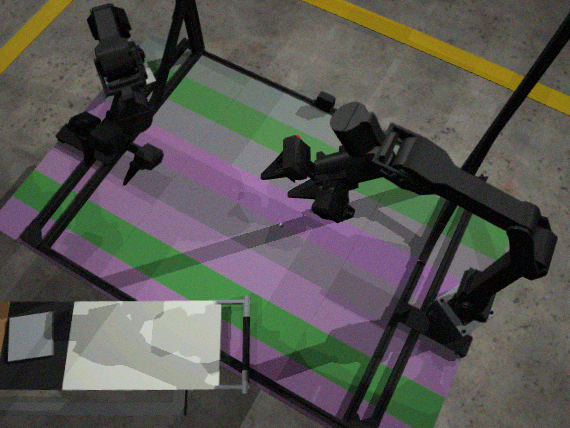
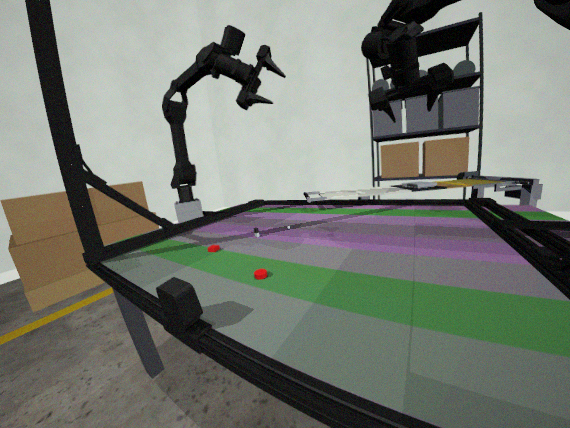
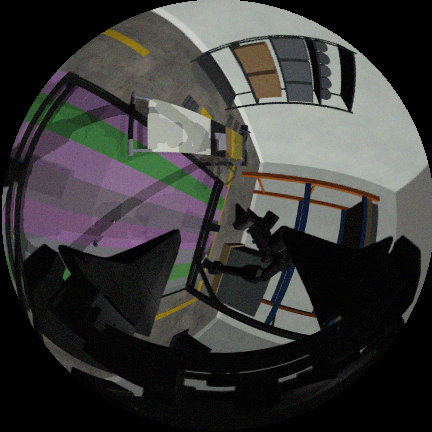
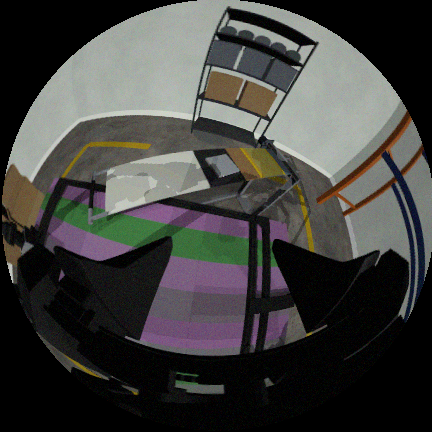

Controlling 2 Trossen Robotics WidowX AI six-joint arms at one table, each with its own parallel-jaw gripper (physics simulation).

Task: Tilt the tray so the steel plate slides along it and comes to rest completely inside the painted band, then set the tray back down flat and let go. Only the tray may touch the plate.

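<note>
The tray (image 1: 125, 370) (image 2: 350, 193) (image 3: 167, 140) (image 4: 145, 192) is long, with a cream surface, a black band, then orange and yellow bands, and a grey bar handle at its cream end. The grey steel plate (image 1: 31, 336) (image 3: 219, 142) (image 4: 223, 166) lies on the black band, close to the orange edge. I cannot tell which colour is the painted band. My left gripper (image 1: 276, 186) (image 2: 278, 90) is open and empty, above the table, apart from the tray. My right gripper (image 1: 95, 159) (image 2: 412, 115) (image 4: 223, 243) is open and empty, also apart from the tray.
The striped table (image 1: 165, 270) (image 2: 450, 305) has black frame rails (image 1: 295, 395) and uprights. The tray's handle end overhangs the table's edge. Two red pieces (image 2: 213, 248) (image 2: 260, 274) lie on the table. A black block (image 1: 325, 101) (image 2: 179, 302) sits on one rail.
</note>
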